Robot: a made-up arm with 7 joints. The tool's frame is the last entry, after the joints.
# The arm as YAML. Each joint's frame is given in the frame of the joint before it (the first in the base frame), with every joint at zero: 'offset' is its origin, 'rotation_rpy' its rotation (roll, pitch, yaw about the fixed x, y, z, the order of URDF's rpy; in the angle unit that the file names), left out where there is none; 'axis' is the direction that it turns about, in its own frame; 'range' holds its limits. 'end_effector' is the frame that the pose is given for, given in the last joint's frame.
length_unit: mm
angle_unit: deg
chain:
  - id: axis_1
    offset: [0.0, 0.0, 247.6]
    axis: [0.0, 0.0, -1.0]
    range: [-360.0, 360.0]
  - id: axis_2
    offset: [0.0, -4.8, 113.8]
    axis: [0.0, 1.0, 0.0]
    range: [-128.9, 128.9]
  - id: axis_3
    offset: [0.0, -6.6, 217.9]
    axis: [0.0, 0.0, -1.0]
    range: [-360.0, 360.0]
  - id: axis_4
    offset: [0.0, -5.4, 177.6]
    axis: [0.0, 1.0, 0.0]
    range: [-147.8, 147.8]
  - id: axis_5
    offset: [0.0, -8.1, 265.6]
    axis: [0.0, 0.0, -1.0]
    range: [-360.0, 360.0]
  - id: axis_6
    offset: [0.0, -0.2, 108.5]
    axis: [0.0, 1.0, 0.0]
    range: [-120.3, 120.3]
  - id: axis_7
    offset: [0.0, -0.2, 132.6]
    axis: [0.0, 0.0, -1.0]
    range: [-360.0, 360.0]
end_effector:
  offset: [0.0, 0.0, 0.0]
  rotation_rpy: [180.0, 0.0, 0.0]
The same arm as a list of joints. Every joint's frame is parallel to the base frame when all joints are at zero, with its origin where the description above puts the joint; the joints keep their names.
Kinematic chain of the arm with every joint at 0, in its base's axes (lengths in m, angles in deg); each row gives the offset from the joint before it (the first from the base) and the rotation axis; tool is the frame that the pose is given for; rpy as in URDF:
axis_1: xyz 0.0000 0.0000 0.2476 axis -z
axis_2: xyz 0.0000 -0.0048 0.1138 axis +y
axis_3: xyz 0.0000 -0.0066 0.2179 axis -z
axis_4: xyz 0.0000 -0.0054 0.1776 axis +y
axis_5: xyz 0.0000 -0.0081 0.2656 axis -z
axis_6: xyz 0.0000 -0.0002 0.1085 axis +y
axis_7: xyz 0.0000 -0.0002 0.1326 axis -z
tool: xyz 0.0000 0.0000 0.0000 rpy 180.00 0.00 0.00
Joint limits (deg, base to tool): -360.00..360.00 -128.90..128.90 -360.00..360.00 -147.80..147.80 -360.00..360.00 -120.30..120.30 -360.00..360.00

